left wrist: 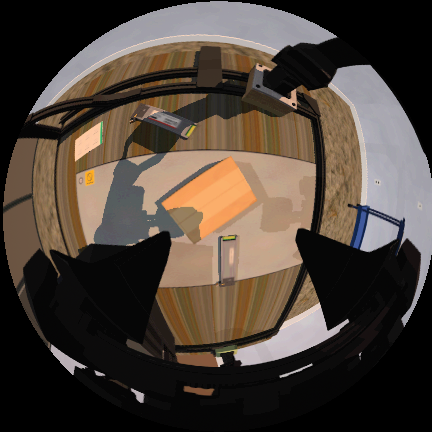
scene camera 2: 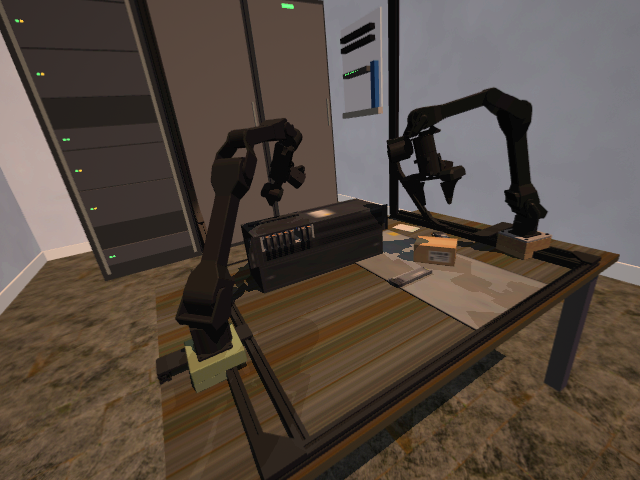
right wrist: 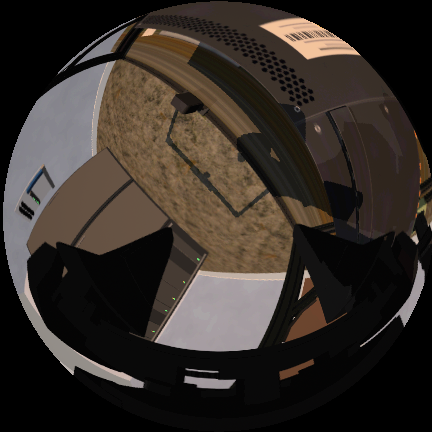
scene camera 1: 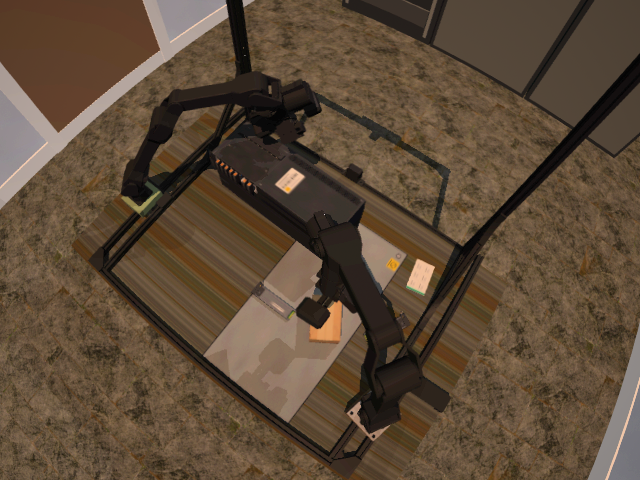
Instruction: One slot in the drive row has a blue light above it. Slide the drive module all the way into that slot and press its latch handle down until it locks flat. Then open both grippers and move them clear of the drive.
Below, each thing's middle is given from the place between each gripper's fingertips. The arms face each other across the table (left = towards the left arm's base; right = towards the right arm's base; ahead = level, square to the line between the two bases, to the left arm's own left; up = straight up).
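Scene:
The grey mat [scene camera 1: 270, 358] is 320 mm ahead of my right hand, and it is also 230 mm below that hand and 350 mm to the left of it.
Measured from my left hand, the grey mat is 6 cm to the right and 1 cm behind, and it is 18 cm below that hand.

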